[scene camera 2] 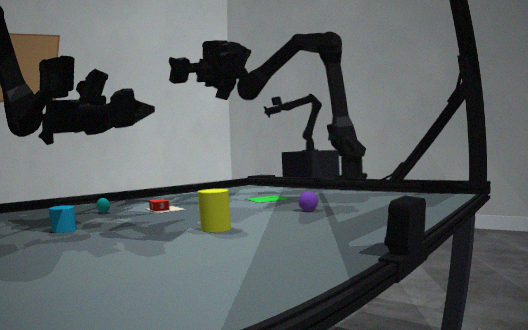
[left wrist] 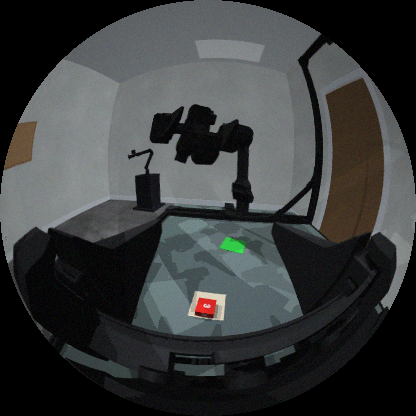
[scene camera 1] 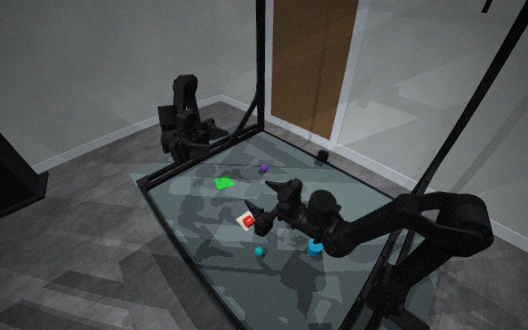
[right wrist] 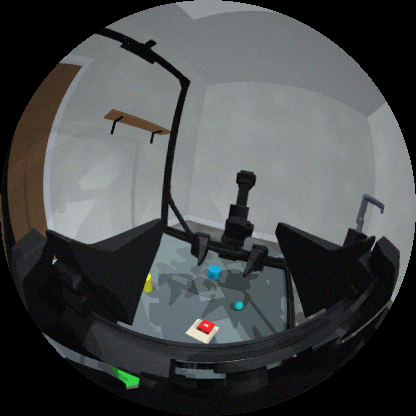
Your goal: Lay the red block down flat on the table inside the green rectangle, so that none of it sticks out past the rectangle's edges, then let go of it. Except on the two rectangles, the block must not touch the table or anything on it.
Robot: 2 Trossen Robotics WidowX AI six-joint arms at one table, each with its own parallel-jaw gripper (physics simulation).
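Pixels of known places: left gripper, fingertip midpoint: [scene camera 2: 142, 112] [left wrist: 219, 226] [scene camera 1: 255, 190] [right wrist: 220, 270]; right gripper, fingertip midpoint: [scene camera 2: 186, 56] [left wrist: 211, 113] [scene camera 1: 220, 139] [right wrist: 222, 226]; left arm's base at its link origin: [scene camera 1: 380, 301]; right arm's base at its link origin: [scene camera 2: 352, 179] [left wrist: 240, 212].
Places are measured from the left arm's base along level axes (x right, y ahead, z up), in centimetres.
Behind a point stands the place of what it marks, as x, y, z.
The red block [scene camera 1: 248, 221] @[-0.7, 46.6, 0.0] [scene camera 2: 159, 205] @[1.3, 46.0, -0.7] [left wrist: 205, 307] @[-0.2, 46.4, 0.0] [right wrist: 206, 326] @[-0.4, 47.3, 0.0] lies flat on the cream rectangle [scene camera 1: 241, 220] [scene camera 2: 176, 209] @[2.6, 49.2, -1.8] [left wrist: 220, 300] @[2.8, 49.0, -1.8] [right wrist: 195, 331] @[1.7, 49.1, -1.8]. The green rectangle [scene camera 1: 224, 182] @[8.8, 68.9, -1.8] [scene camera 2: 268, 199] @[9.9, 68.5, -1.8] [left wrist: 233, 245] @[8.8, 68.6, -1.8] [right wrist: 126, 377] lies bare on the table, apart from the cream one. My left gripper [scene camera 1: 256, 192] @[0.2, 43.6, 17.2] [scene camera 2: 150, 109] @[0.2, 43.6, 17.2] [left wrist: 219, 226] @[0.2, 43.6, 17.2] is open and empty, level above the table; its fingers point over the block's area in scene camera 1. My right gripper [scene camera 2: 172, 70] is open and empty, high above the table, with its arm drawn back.
A yellow cylinder [scene camera 2: 215, 210] @[23.7, 40.4, 1.1] [right wrist: 147, 283] @[20.0, 42.6, 2.1] stands near the cream rectangle. A blue cylinder [scene camera 1: 314, 248] @[3.1, 23.0, 1.8] [scene camera 2: 62, 219] @[6.6, 22.6, 0.2] [right wrist: 214, 272] @[3.7, 25.3, 1.5] and a teal ball [scene camera 1: 259, 252] @[-7.7, 36.2, 0.8] [scene camera 2: 103, 205] @[-5.7, 36.2, -0.3] [right wrist: 239, 305] @[-7.3, 37.6, 0.7] are on the table. A purple ball [scene camera 1: 264, 168] @[24.8, 59.0, 0.7] [scene camera 2: 308, 201] @[26.5, 58.6, 0.0] lies near the green rectangle.
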